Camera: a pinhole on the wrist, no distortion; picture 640 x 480 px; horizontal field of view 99.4 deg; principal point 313.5 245.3 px. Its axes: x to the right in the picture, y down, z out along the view. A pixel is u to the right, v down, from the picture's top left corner.
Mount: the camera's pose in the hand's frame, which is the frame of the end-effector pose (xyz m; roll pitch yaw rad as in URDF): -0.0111 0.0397 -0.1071 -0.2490 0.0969 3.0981
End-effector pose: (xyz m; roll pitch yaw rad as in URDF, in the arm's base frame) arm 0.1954 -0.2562 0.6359 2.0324 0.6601 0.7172
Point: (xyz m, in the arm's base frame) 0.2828 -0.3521 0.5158
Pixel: 194 242
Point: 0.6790 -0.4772 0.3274
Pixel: 88 125
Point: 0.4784 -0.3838 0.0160
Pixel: 34 311
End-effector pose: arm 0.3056 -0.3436 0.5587 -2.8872 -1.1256 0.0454
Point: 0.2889 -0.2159 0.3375
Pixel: 480 333
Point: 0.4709 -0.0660 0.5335
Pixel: 237 362
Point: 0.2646 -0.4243 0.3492
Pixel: outside the picture
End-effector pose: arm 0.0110 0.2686 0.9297 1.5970 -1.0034 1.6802
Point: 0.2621 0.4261 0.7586
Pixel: 324 330
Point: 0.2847 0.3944 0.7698
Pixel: 329 305
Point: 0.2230 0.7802 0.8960
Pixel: 136 451
